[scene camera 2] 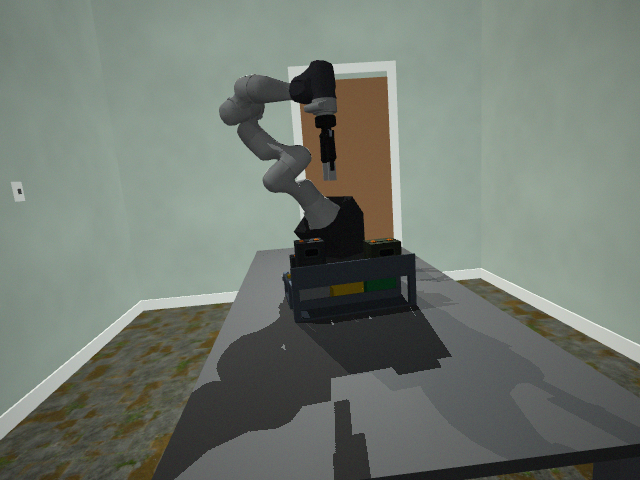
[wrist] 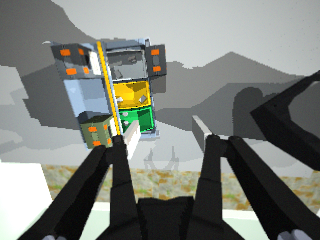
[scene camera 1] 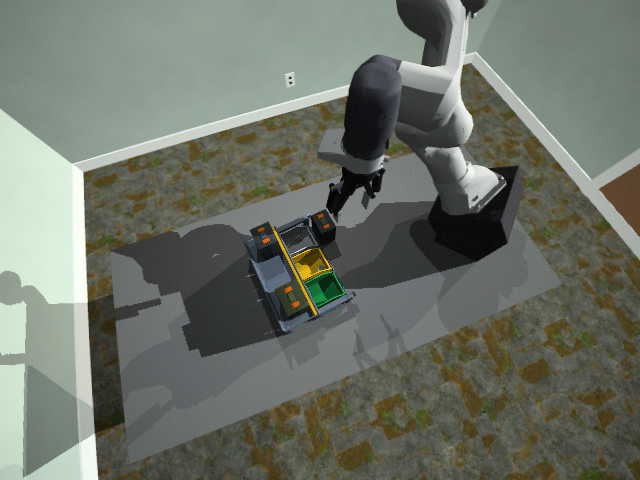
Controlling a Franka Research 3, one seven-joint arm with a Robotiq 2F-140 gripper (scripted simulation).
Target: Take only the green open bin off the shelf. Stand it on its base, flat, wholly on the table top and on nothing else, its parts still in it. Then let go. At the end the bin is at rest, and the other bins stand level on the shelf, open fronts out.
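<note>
My gripper (scene camera 1: 350, 212), (scene camera 2: 329, 180), (wrist: 165, 125). Green open bin (scene camera 1: 323, 289). Yellow bin (scene camera 1: 307, 262), (wrist: 131, 93).
</note>
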